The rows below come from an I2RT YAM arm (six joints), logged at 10 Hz.
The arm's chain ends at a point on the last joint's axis. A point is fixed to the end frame.
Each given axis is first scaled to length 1.
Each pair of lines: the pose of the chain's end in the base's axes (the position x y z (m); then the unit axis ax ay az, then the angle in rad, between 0 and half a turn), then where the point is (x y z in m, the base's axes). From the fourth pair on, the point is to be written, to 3 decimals.
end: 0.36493, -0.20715, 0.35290, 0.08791, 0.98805, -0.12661, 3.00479
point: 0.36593 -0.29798 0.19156
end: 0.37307, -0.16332, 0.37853, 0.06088, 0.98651, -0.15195, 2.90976
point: 0.39304 -0.26332 0.22399
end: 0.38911, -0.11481, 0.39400, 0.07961, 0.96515, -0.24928, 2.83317
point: 0.41404 -0.24390 0.26364
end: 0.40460, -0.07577, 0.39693, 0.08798, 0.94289, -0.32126, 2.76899
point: 0.433 -0.223 0.289
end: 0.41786, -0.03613, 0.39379, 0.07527, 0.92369, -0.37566, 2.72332
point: 0.452 -0.195 0.305
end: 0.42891, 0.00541, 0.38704, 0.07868, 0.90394, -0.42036, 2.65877
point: 0.468 -0.161 0.316
